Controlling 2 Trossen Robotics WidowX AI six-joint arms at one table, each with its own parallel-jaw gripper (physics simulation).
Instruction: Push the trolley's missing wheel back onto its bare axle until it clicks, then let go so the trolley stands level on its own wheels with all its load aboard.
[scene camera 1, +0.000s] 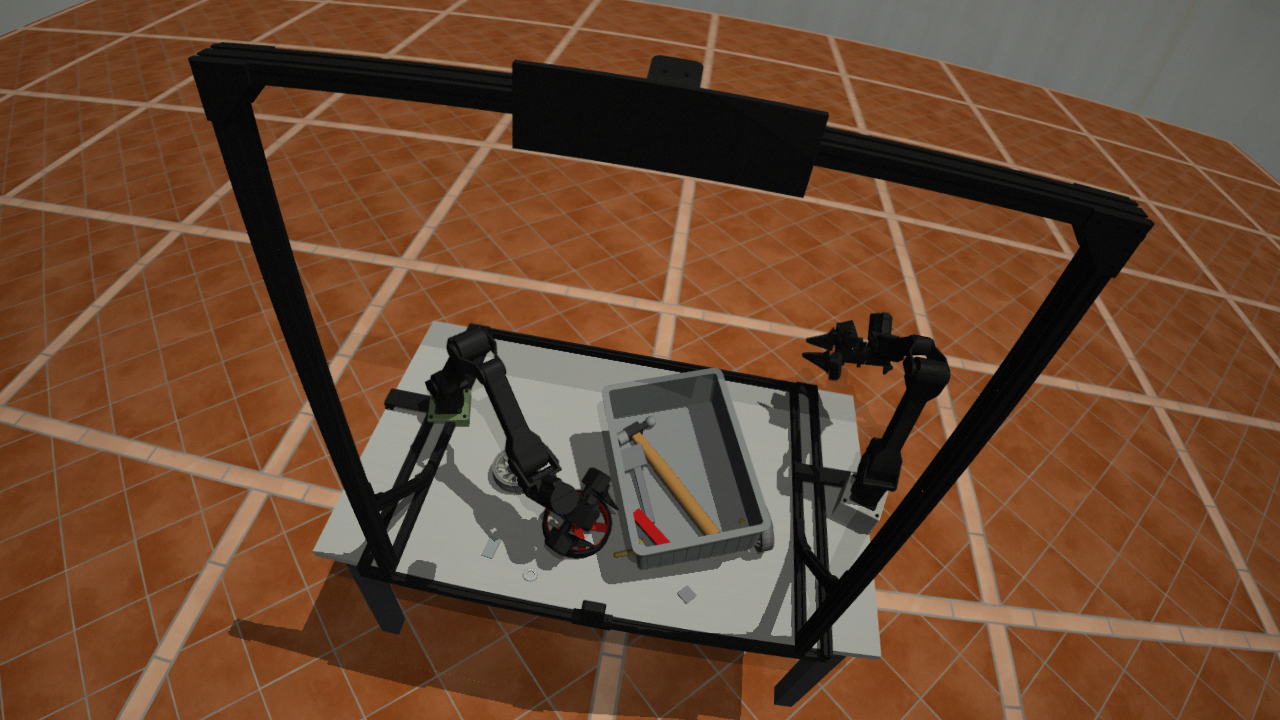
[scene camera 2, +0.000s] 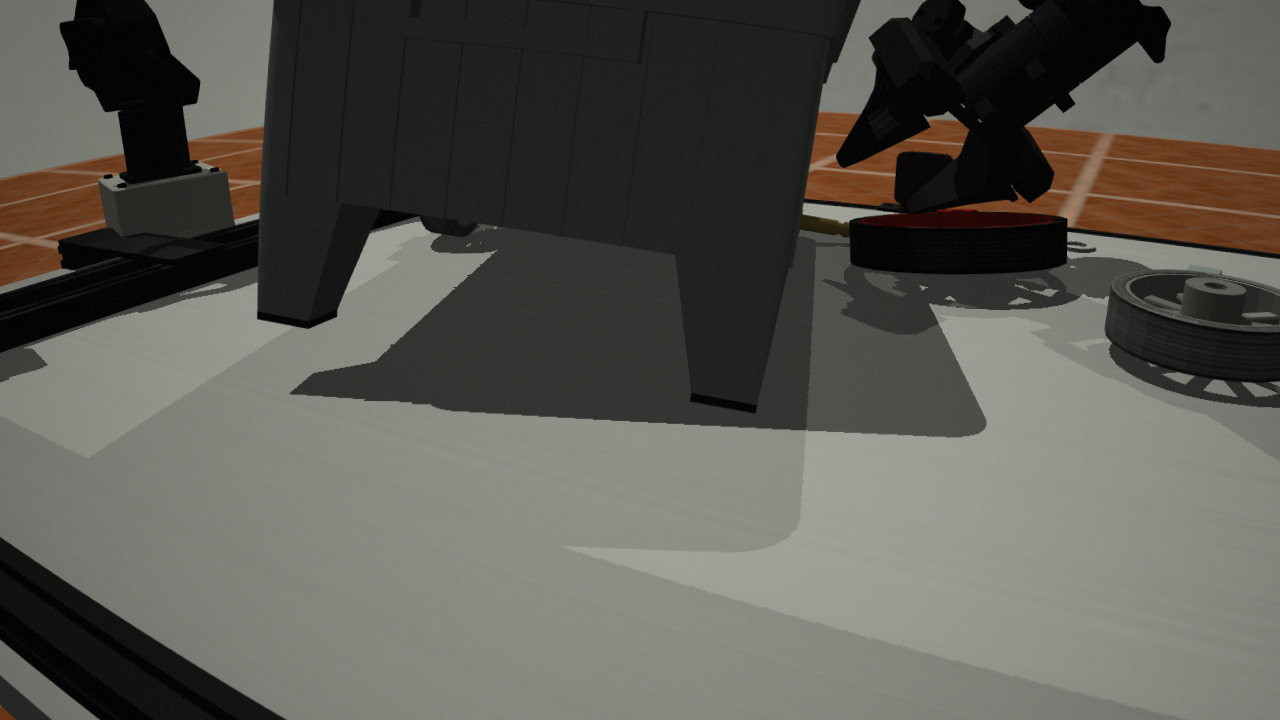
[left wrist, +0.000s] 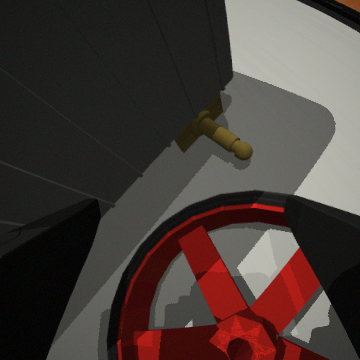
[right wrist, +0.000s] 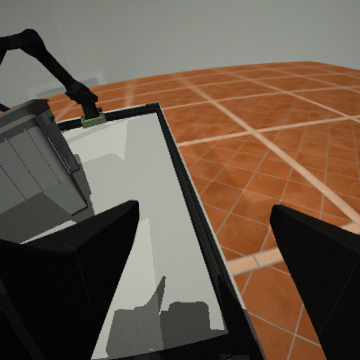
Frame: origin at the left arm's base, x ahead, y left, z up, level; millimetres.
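Where they show: left gripper, fingertip midpoint: (scene camera 1: 606, 527) (scene camera 2: 875, 187) (left wrist: 193, 206); right gripper, fingertip midpoint: (scene camera 1: 804, 347) (right wrist: 205, 210); left arm's base, origin of the base link: (scene camera 1: 449, 403) (right wrist: 91, 115); right arm's base, origin of the base link: (scene camera 1: 865, 495) (scene camera 2: 160, 174).
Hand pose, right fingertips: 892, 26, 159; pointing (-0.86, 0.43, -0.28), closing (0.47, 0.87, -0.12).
Note:
Things, the pixels of their top centre, and the offset from my right fingertips, as dx, dy, dz. "*": a spot on its surface instead.
- trolley, surface spot: (scene camera 2: 537, 116) * -395, -112, -54
- hammer, middle of its top: (scene camera 1: 675, 470) -377, -298, -83
- red-handled tool, middle of its top: (scene camera 1: 654, 529) -439, -424, -116
- red-spoked wheel, middle of its top: (scene camera 2: 960, 203) (scene camera 1: 577, 517) -595, -373, -137
- grey wheel, middle of its top: (scene camera 2: 1215, 285) (scene camera 1: 516, 464) -725, -224, -143
- washer, middle of its top: (scene camera 2: 1076, 244) (scene camera 1: 530, 574) -700, -478, -184
- fitted wheel, middle of its top: (scene camera 2: 449, 101) (scene camera 1: 768, 513) -196, -426, -75
The trolley (scene camera 1: 706, 550) (scene camera 2: 537, 116) (left wrist: 100, 75) (right wrist: 30, 160) is a grey tray on legs, holding a hammer (scene camera 1: 675, 483) and a red-handled tool (scene camera 1: 648, 526). Its bare brass axle (scene camera 1: 626, 554) (scene camera 2: 825, 224) (left wrist: 220, 136) sticks out at a lower corner. The red-spoked wheel (scene camera 1: 597, 530) (scene camera 2: 957, 250) (left wrist: 215, 280) lies flat beside the trolley, apart from the axle. My left gripper (scene camera 1: 586, 526) (scene camera 2: 875, 187) (left wrist: 193, 206) is open and empty, low above the wheel, one finger over it. My right gripper (scene camera 1: 804, 348) (right wrist: 205, 210) is open and empty, far from the trolley.
A grey wheel (scene camera 1: 503, 471) (scene camera 2: 1190, 335) lies left of the red one in scene camera 1. Small plates (scene camera 1: 491, 548) (scene camera 1: 686, 594) and a washer (scene camera 1: 529, 574) lie near the front edge. A fitted wheel (scene camera 1: 765, 538) (scene camera 2: 450, 225) is at another trolley corner. Black frame posts rise around the table.

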